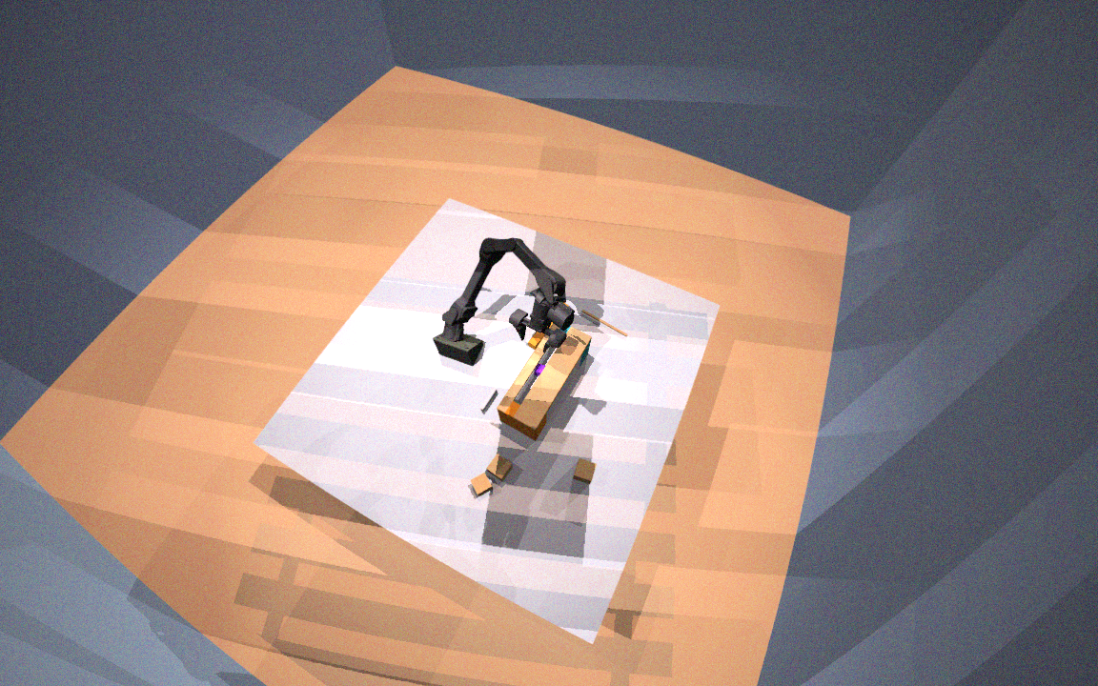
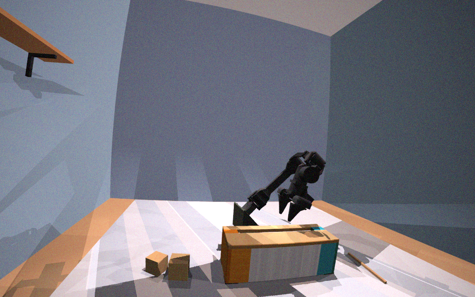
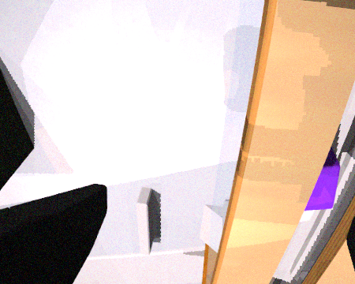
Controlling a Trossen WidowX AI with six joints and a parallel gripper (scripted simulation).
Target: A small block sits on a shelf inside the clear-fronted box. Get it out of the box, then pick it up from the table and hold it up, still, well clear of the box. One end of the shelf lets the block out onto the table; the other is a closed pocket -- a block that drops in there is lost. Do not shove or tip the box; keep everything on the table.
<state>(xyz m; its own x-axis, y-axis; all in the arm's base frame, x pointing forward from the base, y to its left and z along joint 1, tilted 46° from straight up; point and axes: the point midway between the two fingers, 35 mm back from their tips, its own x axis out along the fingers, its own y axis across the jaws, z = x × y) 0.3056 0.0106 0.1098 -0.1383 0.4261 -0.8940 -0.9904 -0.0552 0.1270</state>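
My gripper tip is 50 mm short of the purple block, 40 mm to the left of it and 70 mm above it. Also, from my gripper tip: orange bar: 30 mm behind, 170 mm to the left, 140 mm below; then box: 40 mm ahead, 50 mm to the right, 100 mm below.
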